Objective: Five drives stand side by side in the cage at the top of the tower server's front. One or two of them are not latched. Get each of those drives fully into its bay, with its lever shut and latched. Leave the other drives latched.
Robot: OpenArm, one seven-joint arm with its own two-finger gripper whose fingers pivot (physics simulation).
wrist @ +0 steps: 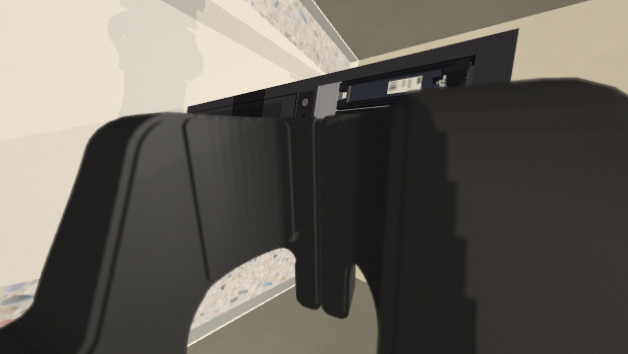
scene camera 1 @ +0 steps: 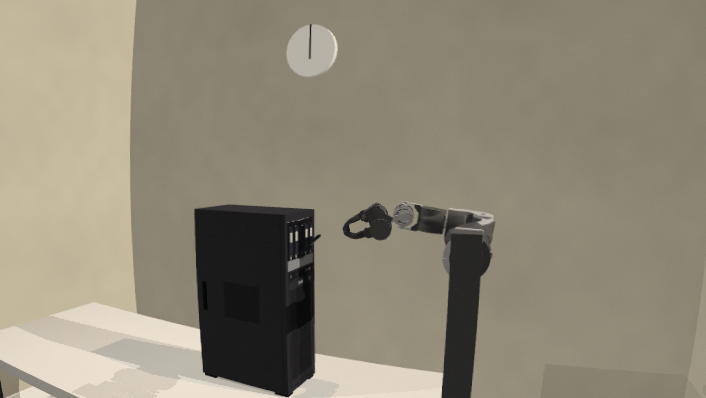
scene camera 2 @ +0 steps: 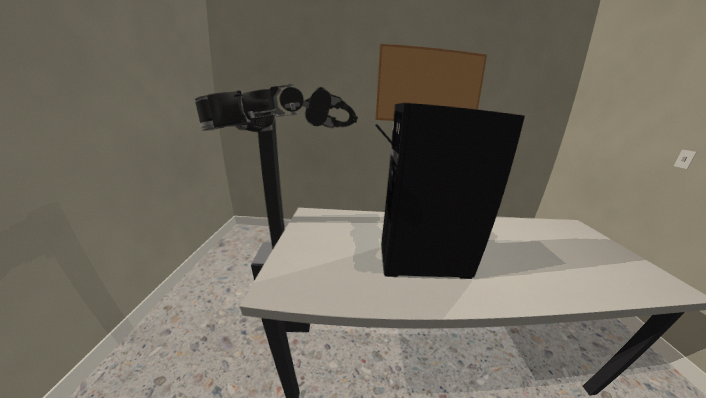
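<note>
The black tower server [scene camera 1: 240, 300] [scene camera 2: 450, 190] [wrist: 500, 55] stands upright with its drive cage at the top front. In scene camera 1, narrow drives with white labels show side by side. One dark lever [scene camera 1: 314, 240] [scene camera 2: 384, 134] sticks out from the cage, slanting up and outward; which drive it belongs to is hard to tell, perhaps the middle one. In the wrist view one drive [wrist: 367, 90] with a white label lies flush; my fingers hide the others and the lever. My gripper [scene camera 1: 345, 229] [scene camera 2: 356, 119] [wrist: 332, 210] is shut and empty, in front of the cage, apart from the lever.
The tower stands on a white table [scene camera 1: 165, 370] [scene camera 2: 320, 295]. The arm's dark post [scene camera 1: 462, 310] [scene camera 2: 270, 185] rises beyond the table's edge. A clock [scene camera 1: 311, 50] and a brown board [scene camera 2: 430, 80] hang on the walls. Open air lies between the gripper and the tower's front.
</note>
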